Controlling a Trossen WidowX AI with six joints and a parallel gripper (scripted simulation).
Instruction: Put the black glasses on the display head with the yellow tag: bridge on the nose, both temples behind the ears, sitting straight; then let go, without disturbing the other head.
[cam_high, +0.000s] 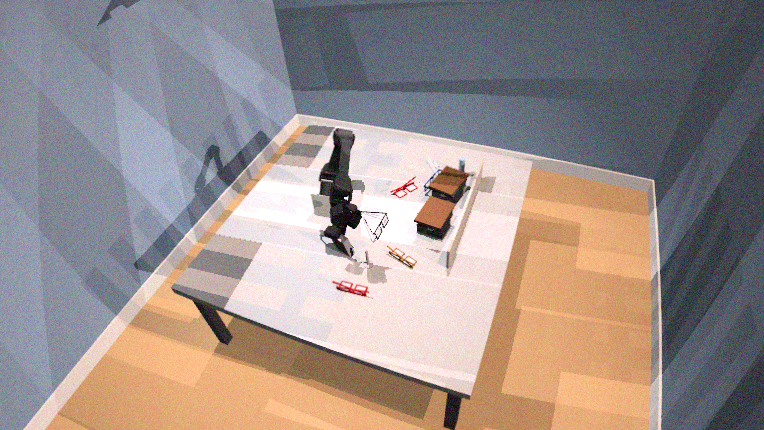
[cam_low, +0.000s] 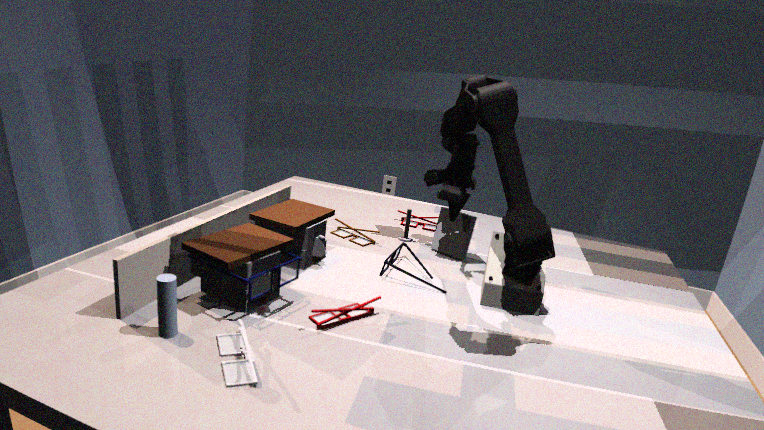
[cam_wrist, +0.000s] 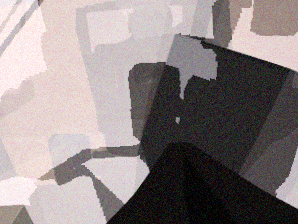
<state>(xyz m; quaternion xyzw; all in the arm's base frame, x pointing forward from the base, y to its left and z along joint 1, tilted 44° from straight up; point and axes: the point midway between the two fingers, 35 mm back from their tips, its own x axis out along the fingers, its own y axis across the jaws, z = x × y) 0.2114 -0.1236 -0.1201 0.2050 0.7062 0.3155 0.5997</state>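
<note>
My gripper tip is 20 mm to the left of the grey box and 40 mm above it. The rest, counted from my gripper tip: low wall panel: 390 mm ahead, 390 mm to the left, 40 mm below.
</note>
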